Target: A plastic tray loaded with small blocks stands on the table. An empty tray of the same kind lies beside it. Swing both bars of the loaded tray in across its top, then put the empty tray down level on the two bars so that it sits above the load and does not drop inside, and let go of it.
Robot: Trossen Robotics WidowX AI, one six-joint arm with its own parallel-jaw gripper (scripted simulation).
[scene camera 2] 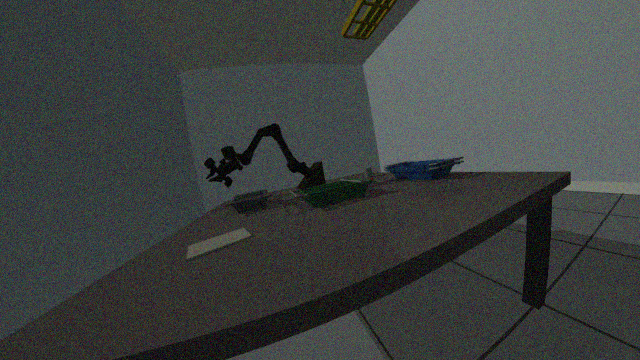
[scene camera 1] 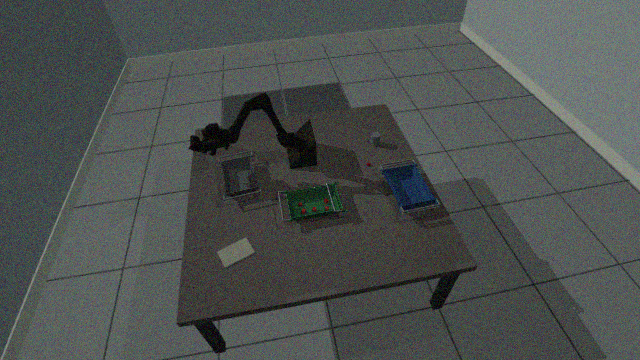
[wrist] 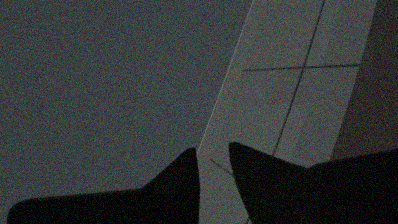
The pictures show: the gripper and a pale flat card.
